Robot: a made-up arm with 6 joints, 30 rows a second.
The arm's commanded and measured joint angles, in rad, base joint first. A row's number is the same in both.
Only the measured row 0 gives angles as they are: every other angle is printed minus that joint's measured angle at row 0.
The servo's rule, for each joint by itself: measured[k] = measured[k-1] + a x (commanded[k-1-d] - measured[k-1]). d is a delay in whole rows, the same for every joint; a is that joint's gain. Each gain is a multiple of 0.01, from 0.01 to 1. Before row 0 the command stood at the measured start. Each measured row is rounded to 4 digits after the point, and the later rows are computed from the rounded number. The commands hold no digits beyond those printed.
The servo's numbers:
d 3
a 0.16 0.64 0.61 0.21 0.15 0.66
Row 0, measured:
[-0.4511 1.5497 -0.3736 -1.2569 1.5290 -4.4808]
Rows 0 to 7, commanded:
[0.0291 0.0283 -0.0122 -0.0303 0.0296 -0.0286]
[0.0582 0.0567 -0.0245 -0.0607 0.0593 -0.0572]
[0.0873 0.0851 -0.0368 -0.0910 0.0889 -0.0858]
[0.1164 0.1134 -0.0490 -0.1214 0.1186 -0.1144]
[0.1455 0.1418 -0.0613 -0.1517 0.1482 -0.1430]
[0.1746 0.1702 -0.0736 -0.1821 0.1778 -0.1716]
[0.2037 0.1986 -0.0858 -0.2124 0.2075 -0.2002]
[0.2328 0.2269 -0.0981 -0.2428 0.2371 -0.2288]
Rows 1 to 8, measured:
[0.0000 0.0000 0.0000 0.0000 0.0000 0.0000]
[0.0000 0.0000 0.0000 0.0000 0.0000 0.0000]
[0.0000 0.0000 0.0000 0.0000 0.0000 0.0000]
[0.0047 0.0181 -0.0074 -0.0064 0.0044 -0.0189]
[0.0133 0.0428 -0.0178 -0.0178 0.0126 -0.0442]
[0.0251 0.0699 -0.0294 -0.0332 0.0240 -0.0717]
[0.0397 0.0977 -0.0414 -0.0517 0.0382 -0.0999]
[0.0566 0.1259 -0.0535 -0.0727 0.0547 -0.1283]

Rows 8 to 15, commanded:
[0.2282 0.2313 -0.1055 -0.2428 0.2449 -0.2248]
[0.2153 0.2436 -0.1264 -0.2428 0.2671 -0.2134]
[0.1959 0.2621 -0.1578 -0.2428 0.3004 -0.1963]
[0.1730 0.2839 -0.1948 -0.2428 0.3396 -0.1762]
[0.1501 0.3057 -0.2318 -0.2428 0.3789 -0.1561]
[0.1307 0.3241 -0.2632 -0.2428 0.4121 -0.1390]
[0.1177 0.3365 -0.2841 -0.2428 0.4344 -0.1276]
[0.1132 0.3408 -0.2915 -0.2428 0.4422 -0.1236]
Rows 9 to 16, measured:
[0.0755 0.1543 -0.0658 -0.0957 0.0732 -0.1569]
[0.0960 0.1827 -0.0780 -0.1202 0.0933 -0.1855]
[0.1179 0.2110 -0.0903 -0.1459 0.1149 -0.2141]
[0.1355 0.2240 -0.0996 -0.1662 0.1344 -0.2212]
[0.1483 0.2365 -0.1159 -0.1823 0.1543 -0.2161]
[0.1559 0.2529 -0.1415 -0.1950 0.1762 -0.2030]
[0.1586 0.2727 -0.1740 -0.2050 0.2007 -0.1853]
[0.1572 0.2938 -0.2093 -0.2129 0.2274 -0.1660]

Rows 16 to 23, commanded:
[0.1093 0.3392 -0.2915 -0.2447 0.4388 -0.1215]
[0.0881 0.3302 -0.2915 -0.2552 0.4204 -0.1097]
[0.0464 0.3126 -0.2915 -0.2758 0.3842 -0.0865]
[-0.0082 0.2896 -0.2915 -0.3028 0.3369 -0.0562]
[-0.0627 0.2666 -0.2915 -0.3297 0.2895 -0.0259]
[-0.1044 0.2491 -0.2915 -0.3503 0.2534 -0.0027]
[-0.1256 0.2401 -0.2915 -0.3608 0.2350 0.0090]
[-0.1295 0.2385 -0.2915 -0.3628 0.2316 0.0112]
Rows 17 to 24, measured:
[0.1530 0.3132 -0.2422 -0.2192 0.2551 -0.1482]
[0.1474 0.3281 -0.2678 -0.2242 0.2820 -0.1346]
[0.1419 0.3362 -0.2823 -0.2281 0.3060 -0.1273]
[0.1367 0.3381 -0.2879 -0.2316 0.3259 -0.1235]
[0.1289 0.3330 -0.2901 -0.2366 0.3401 -0.1144]
[0.1157 0.3199 -0.2910 -0.2448 0.3467 -0.0960]
[0.0959 0.3005 -0.2913 -0.2570 0.3452 -0.0697]
[0.0705 0.2788 -0.2914 -0.2723 0.3368 -0.0408]

